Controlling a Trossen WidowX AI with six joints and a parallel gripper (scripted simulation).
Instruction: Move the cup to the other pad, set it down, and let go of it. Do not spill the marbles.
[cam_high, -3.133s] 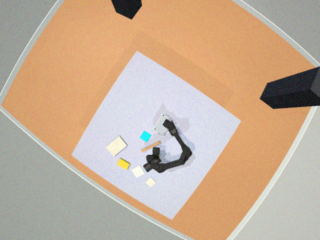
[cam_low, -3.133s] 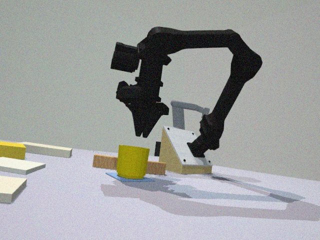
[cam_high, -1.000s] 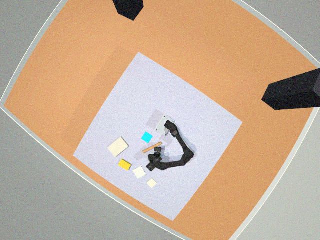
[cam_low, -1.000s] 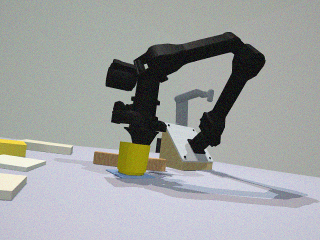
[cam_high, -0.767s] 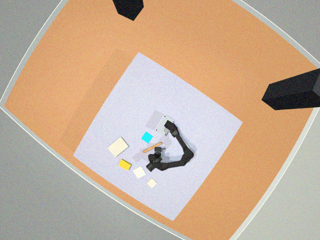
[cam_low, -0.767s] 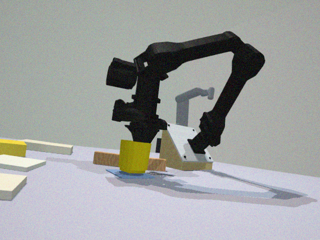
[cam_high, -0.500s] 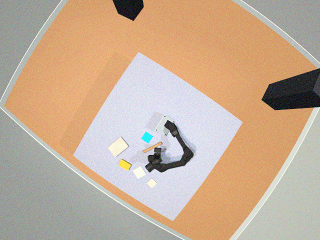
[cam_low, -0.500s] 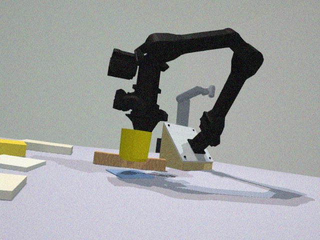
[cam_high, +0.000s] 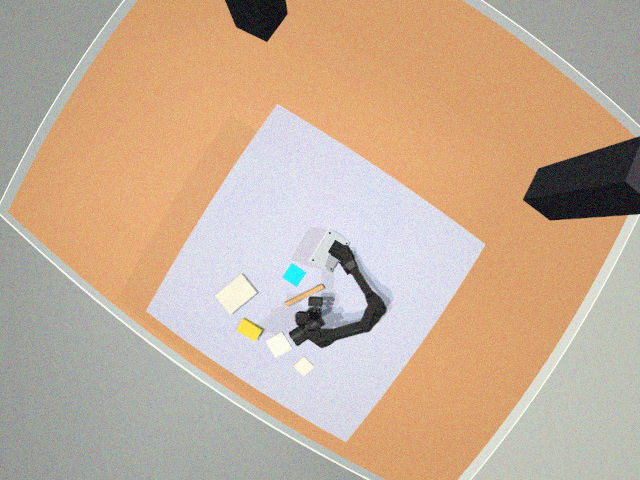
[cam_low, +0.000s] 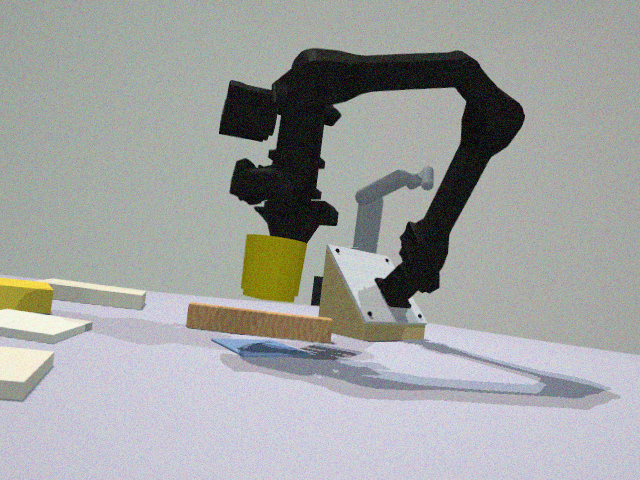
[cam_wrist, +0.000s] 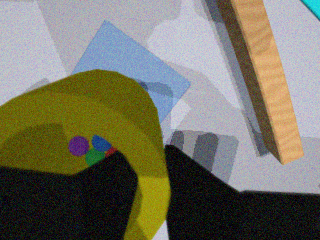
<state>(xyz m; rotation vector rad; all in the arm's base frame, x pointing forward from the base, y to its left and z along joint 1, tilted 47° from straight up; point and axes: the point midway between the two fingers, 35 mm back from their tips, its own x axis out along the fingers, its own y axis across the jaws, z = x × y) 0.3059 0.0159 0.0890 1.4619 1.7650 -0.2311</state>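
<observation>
Right now my gripper tip is 180 mm to the left of the cyan pad, 100 mm above it and 90 mm past it. Also, from my gripper tip: green marble 30 mm to the left, 20 mm below, 20 mm ahead; yellow cup 20 mm ahead, 10 mm to the left; red marble 20 mm to the left, 20 mm below, 10 mm ahead.
</observation>
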